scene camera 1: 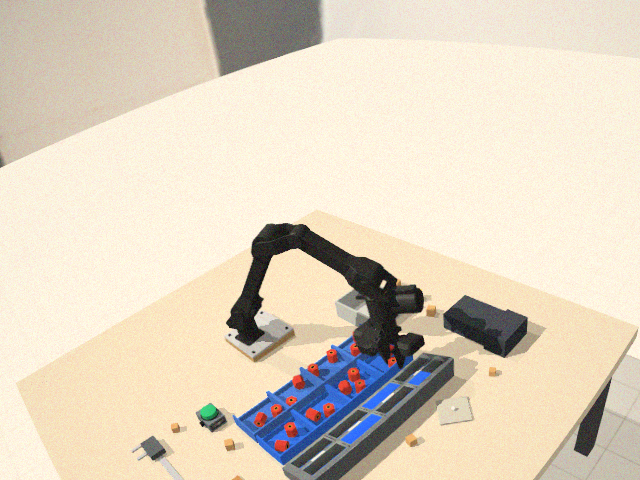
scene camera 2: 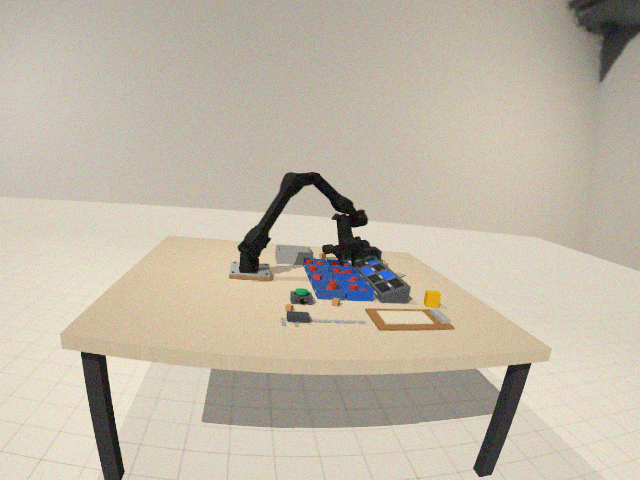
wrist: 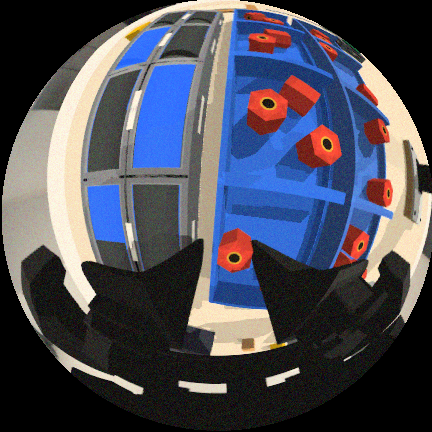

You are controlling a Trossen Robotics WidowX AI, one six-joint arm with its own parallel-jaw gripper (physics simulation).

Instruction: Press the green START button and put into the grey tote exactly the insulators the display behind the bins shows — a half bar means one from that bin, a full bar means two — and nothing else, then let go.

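Places are measured from the arm's base along level axes (x back, y up, z left), in millimetres.
Where they show: gripper, fingertip midpoint: [scene camera 1: 395, 366] [wrist: 226, 244]; arm's base, origin of the base link: [scene camera 1: 249, 335] [scene camera 2: 248, 270].
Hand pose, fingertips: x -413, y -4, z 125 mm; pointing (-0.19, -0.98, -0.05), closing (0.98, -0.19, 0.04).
Things, the pixels of their top centre, and the offset from my fingertips. "spot": a spot on its surface instead.
- red insulator, middle of its top: [wrist: 233, 257] dz +4, dx +7, dy +13 mm
- green START button, middle of its top: [scene camera 1: 207, 409] [scene camera 2: 302, 289] dz -388, dx +264, dy +22 mm
- grey tote, middle of its top: [scene camera 1: 369, 298] [scene camera 2: 294, 248] dz +150, dx +199, dy +36 mm
- dark box, middle of its top: [scene camera 1: 484, 315] [scene camera 2: 358, 247] dz +238, dx -119, dy +38 mm
- caliper, middle of its top: [scene camera 1: 160, 466] [scene camera 2: 325, 316] dz -567, dx +231, dy +1 mm
- clipboard, surface spot: [scene camera 2: 374, 319] spot: dz -553, dx +83, dy -12 mm
- yellow cube, middle of its top: [scene camera 2: 433, 292] dz -424, dx -173, dy +27 mm
- flat square plate, middle of its top: [scene camera 1: 453, 409] dz -38, dx -197, dy -12 mm
My gripper [scene camera 1: 393, 362] [scene camera 2: 345, 261] [wrist: 226, 244] is partly open and points down at the end bin nearest the dark box. In the wrist view, a red insulator [wrist: 235, 250] with a dark hole shows between and beyond the fingertips, not gripped. The right finger hides part of that bin. Several more red insulators [scene camera 1: 353, 374] [wrist: 267, 111] lie in the blue bins [scene camera 1: 283, 457] [wrist: 285, 187]. The display [scene camera 1: 373, 429] [scene camera 2: 395, 296] [wrist: 192, 172] shows full and half blue bars. The green START button [scene camera 1: 209, 411] [scene camera 2: 301, 292] is at the other end. The grey tote [scene camera 1: 347, 308] [scene camera 2: 290, 254] is partly hidden by my arm; its inside is unclear.
A dark box [scene camera 1: 483, 324] stands beyond the display's end. A caliper [scene camera 1: 153, 448] [scene camera 2: 298, 316] lies near the button. A clipboard [scene camera 2: 374, 319] and a yellow cube [scene camera 2: 432, 298] lie at the near right. Small orange cubes [scene camera 1: 431, 310] and a flat square plate [scene camera 1: 453, 414] are scattered around.
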